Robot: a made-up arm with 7 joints. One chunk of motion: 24 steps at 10 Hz.
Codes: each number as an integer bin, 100 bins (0 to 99) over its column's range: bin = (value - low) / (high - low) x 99, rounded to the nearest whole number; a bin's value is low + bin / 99 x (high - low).
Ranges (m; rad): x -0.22..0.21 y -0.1..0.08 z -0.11..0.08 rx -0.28..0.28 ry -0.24..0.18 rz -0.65..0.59
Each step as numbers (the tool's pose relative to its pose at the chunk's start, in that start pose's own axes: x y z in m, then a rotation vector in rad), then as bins.
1 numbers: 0.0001 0.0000 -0.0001 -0.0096 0.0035 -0.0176
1 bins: 51 55 57 48 57 50
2 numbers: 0.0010 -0.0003 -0.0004 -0.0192 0.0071 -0.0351
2 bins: 51 55 57 46 58 49
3 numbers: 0.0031 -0.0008 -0.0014 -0.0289 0.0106 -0.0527
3 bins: 51 55 57 44 59 48
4 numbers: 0.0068 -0.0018 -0.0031 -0.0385 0.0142 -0.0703
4 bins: 52 54 56 43 60 46
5 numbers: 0.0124 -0.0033 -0.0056 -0.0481 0.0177 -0.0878
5 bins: 54 53 54 41 61 45
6 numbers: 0.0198 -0.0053 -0.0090 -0.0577 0.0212 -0.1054
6 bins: 55 52 53 39 62 43
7 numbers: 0.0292 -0.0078 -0.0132 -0.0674 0.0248 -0.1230
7 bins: 57 51 50 38 62 42
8 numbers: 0.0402 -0.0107 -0.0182 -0.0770 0.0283 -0.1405
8 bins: 60 49 48 36 63 41
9 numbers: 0.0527 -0.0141 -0.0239 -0.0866 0.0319 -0.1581
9 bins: 63 47 45 34 64 39
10 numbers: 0.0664 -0.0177 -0.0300 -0.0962 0.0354 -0.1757
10 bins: 66 45 42 32 65 38
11 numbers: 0.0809 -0.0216 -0.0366 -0.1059 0.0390 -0.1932
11 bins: 69 43 38 31 66 36
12 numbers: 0.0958 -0.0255 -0.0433 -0.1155 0.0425 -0.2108
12 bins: 73 41 35 29 67 35
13 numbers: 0.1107 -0.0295 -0.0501 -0.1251 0.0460 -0.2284
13 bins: 76 39 31 27 67 34
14 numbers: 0.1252 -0.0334 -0.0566 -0.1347 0.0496 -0.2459
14 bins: 79 37 28 26 68 32
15 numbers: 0.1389 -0.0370 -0.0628 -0.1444 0.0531 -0.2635
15 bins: 83 35 25 24 69 31
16 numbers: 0.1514 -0.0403 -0.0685 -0.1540 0.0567 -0.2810
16 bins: 86 33 22 22 70 29
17 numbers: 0.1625 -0.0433 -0.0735 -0.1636 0.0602 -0.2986
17 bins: 88 31 19 21 71 28
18 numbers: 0.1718 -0.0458 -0.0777 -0.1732 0.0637 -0.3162
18 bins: 90 30 17 19 72 27
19 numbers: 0.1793 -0.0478 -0.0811 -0.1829 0.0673 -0.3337
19 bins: 92 29 15 17 72 25
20 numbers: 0.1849 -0.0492 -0.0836 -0.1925 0.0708 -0.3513
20 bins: 93 28 14 15 73 24
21 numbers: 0.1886 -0.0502 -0.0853 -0.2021 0.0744 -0.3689
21 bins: 94 27 13 14 74 22
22 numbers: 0.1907 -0.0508 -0.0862 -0.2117 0.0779 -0.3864
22 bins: 95 27 12 12 75 21
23 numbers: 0.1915 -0.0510 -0.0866 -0.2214 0.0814 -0.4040
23 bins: 95 27 12 10 76 20
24 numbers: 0.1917 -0.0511 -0.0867 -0.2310 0.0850 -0.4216
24 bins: 95 27 12 9 77 18
